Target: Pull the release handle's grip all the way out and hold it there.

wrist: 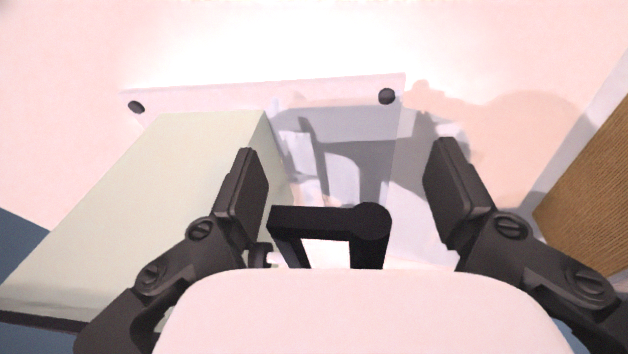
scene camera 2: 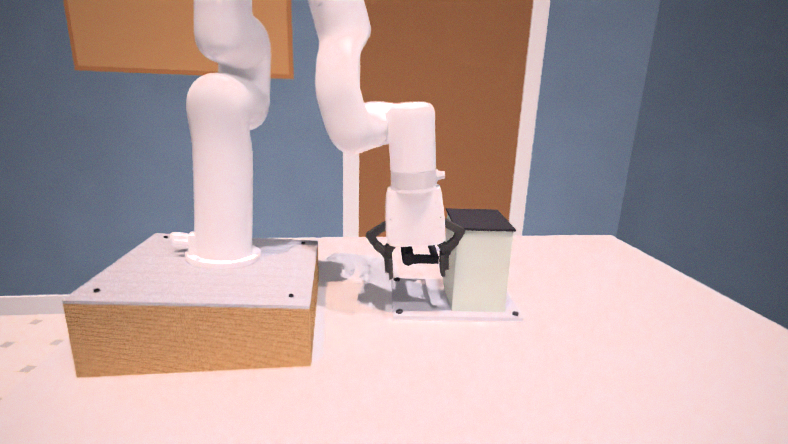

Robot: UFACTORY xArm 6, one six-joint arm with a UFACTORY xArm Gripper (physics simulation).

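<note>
The release handle's black grip [scene camera 2: 421,258] [wrist: 371,221] is a square frame with a round bar on the side away from the pale green housing [scene camera 2: 479,270] [wrist: 135,190]. In the wrist view a dark collar [wrist: 259,255] and a short stretch of pale rod show between housing and grip. My gripper [scene camera 2: 416,274] [wrist: 341,163] is wide open and points down. Its fingers stand on either side of the grip, one between it and the housing, the other beyond the round bar with a gap. The palm hides the grip's rear part in the wrist view.
The housing has a dark lid [scene camera 2: 479,219] and stands on a pale base plate [scene camera 2: 457,314] [wrist: 265,90] with dark bolts, on the pinkish table [scene camera 2: 496,380]. The robot's wood-sided pedestal [scene camera 2: 193,336] [wrist: 595,200] stands on the side away from the housing.
</note>
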